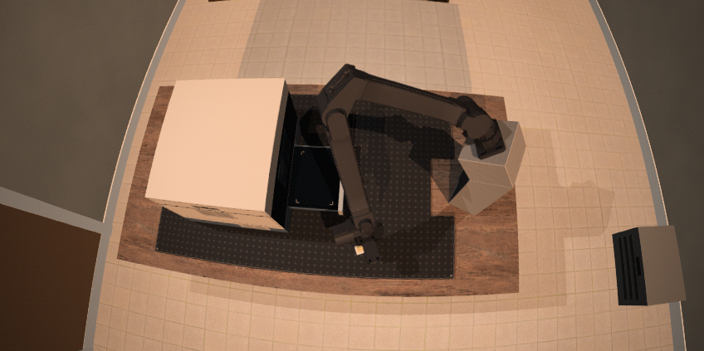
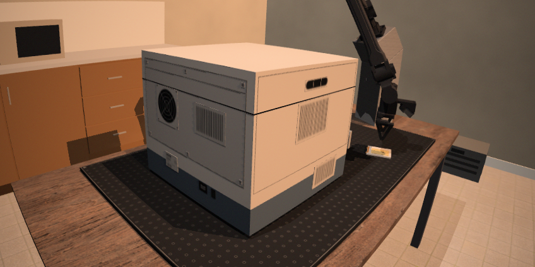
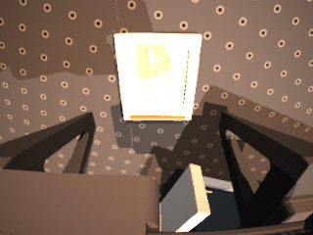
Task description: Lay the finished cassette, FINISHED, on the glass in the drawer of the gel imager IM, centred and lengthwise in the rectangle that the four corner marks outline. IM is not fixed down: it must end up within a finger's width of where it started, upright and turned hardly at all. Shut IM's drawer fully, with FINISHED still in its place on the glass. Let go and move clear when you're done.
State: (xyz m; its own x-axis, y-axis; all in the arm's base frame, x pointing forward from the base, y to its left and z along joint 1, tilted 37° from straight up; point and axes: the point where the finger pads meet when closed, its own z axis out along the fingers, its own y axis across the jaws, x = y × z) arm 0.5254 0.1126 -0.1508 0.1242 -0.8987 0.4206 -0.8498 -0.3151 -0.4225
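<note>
My hand is 1 cm to the left of the finished cassette and 8 cm above it.
</note>
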